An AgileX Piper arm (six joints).
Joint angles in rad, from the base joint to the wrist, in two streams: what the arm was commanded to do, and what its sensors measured. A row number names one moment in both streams.
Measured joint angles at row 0: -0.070, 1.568, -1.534, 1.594, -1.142, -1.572
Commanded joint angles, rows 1 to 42: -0.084, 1.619, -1.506, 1.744, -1.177, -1.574; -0.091, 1.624, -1.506, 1.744, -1.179, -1.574; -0.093, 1.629, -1.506, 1.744, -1.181, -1.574; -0.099, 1.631, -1.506, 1.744, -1.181, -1.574; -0.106, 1.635, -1.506, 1.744, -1.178, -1.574; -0.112, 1.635, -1.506, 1.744, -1.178, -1.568; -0.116, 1.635, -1.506, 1.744, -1.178, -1.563; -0.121, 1.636, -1.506, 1.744, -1.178, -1.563; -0.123, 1.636, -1.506, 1.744, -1.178, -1.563; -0.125, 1.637, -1.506, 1.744, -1.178, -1.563; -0.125, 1.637, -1.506, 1.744, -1.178, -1.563; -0.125, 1.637, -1.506, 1.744, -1.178, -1.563; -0.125, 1.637, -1.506, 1.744, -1.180, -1.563; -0.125, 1.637, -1.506, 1.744, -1.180, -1.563; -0.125, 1.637, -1.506, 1.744, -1.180, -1.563; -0.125, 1.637, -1.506, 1.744, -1.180, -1.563; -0.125, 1.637, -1.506, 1.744, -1.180, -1.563; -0.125, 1.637, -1.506, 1.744, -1.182, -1.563; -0.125, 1.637, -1.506, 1.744, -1.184, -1.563; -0.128, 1.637, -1.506, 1.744, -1.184, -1.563; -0.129, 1.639, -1.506, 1.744, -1.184, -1.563; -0.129, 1.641, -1.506, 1.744, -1.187, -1.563; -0.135, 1.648, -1.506, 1.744, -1.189, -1.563; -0.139, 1.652, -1.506, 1.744, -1.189, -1.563; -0.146, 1.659, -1.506, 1.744, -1.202, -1.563; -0.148, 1.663, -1.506, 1.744, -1.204, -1.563; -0.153, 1.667, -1.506, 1.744, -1.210, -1.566; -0.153, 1.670, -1.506, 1.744, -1.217, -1.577; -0.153, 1.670, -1.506, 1.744, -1.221, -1.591; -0.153, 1.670, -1.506, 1.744, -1.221, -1.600; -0.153, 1.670, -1.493, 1.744, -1.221, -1.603; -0.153, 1.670, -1.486, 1.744, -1.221, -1.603; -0.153, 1.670, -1.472, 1.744, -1.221, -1.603; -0.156, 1.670, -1.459, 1.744, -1.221, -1.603; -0.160, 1.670, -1.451, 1.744, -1.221, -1.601; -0.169, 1.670, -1.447, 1.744, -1.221, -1.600; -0.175, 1.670, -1.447, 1.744, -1.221, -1.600; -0.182, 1.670, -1.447, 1.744, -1.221, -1.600; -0.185, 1.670, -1.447, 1.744, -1.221, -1.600; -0.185, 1.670, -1.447, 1.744, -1.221, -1.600; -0.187, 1.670, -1.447, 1.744, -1.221, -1.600; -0.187, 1.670, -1.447, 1.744, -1.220, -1.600
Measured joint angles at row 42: -0.160, 1.639, -1.483, 1.604, -1.190, -1.577
